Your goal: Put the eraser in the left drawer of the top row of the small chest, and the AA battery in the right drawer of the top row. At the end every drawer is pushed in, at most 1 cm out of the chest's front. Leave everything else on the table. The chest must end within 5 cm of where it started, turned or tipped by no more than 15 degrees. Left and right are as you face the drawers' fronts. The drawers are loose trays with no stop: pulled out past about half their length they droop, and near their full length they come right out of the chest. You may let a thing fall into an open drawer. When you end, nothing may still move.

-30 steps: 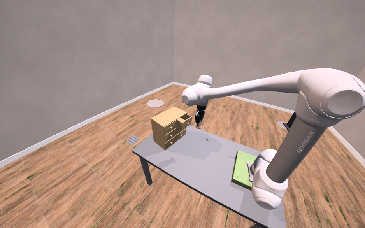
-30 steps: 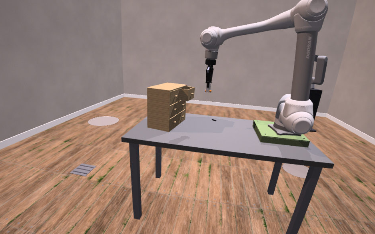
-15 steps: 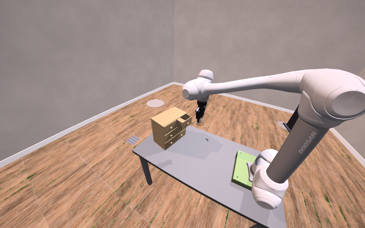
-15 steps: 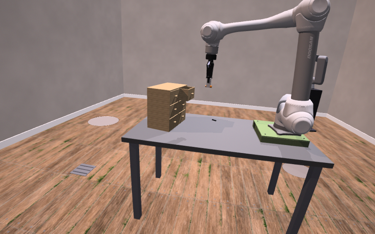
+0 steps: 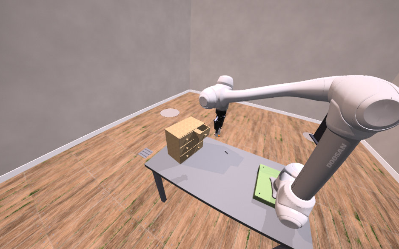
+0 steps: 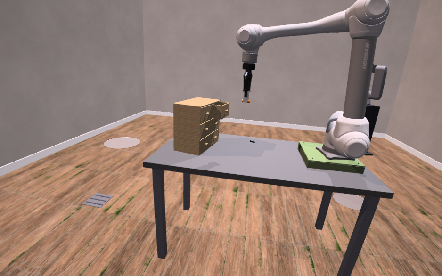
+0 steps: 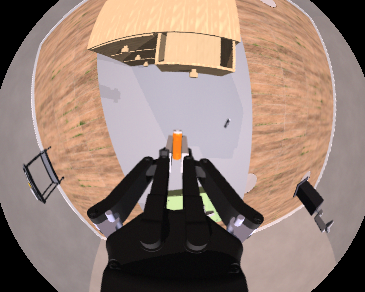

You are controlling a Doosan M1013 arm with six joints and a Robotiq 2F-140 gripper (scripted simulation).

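The orange AA battery is 3 cm below my hand. From my hand the other things lie so: small dark object: 11 cm behind, 18 cm to the right, 35 cm below; then eraser: 32 cm ahead, 5 cm to the right, 14 cm below.
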